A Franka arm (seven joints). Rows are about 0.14 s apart.
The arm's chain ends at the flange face. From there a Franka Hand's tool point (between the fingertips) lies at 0.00 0.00 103.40 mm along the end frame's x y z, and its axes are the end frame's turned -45 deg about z.
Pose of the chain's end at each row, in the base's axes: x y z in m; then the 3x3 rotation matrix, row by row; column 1 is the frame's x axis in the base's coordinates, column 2 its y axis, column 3 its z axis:
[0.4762 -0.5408 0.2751], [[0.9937 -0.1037 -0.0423], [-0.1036 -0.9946 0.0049], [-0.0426 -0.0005 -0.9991]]
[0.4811 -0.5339 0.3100], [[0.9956 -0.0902 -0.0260], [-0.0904 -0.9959 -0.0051], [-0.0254 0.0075 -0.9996]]
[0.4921 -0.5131 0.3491], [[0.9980 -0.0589 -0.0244], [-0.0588 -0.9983 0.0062], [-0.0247 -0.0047 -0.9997]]
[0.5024 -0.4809 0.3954], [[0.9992 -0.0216 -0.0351], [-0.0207 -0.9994 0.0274], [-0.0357 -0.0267 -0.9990]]
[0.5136 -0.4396 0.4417], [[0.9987 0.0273 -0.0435], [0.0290 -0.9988 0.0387], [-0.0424 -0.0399 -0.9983]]
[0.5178 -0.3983 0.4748], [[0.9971 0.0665 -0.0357], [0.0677 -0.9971 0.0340], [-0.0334 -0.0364 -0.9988]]
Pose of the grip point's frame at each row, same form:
[0.4718 -0.5403 0.1718], [[0.7760 0.6293 -0.0423], [0.6300 -0.7765 0.0049], [-0.0298 -0.0305 -0.9991]]
[0.4784 -0.5344 0.2066], [[0.7678 0.6402 -0.0260], [0.6403 -0.7681 -0.0051], [-0.0233 -0.0127 -0.9996]]
[0.4896 -0.5125 0.2457], [[0.7473 0.6640 -0.0244], [0.6643 -0.7475 0.0062], [-0.0141 -0.0208 -0.9997]]
[0.4988 -0.4781 0.2921], [[0.7218 0.6913 -0.0351], [0.6920 -0.7213 0.0274], [-0.0064 -0.0441 -0.9990]]
[0.5091 -0.4356 0.3385], [[0.6869 0.7255 -0.0435], [0.7268 -0.6858 0.0387], [-0.0018 -0.0582 -0.9983]]
[0.5141 -0.3948 0.3715], [[0.6580 0.7521 -0.0357], [0.7529 -0.6572 0.0340], [0.0021 -0.0494 -0.9988]]

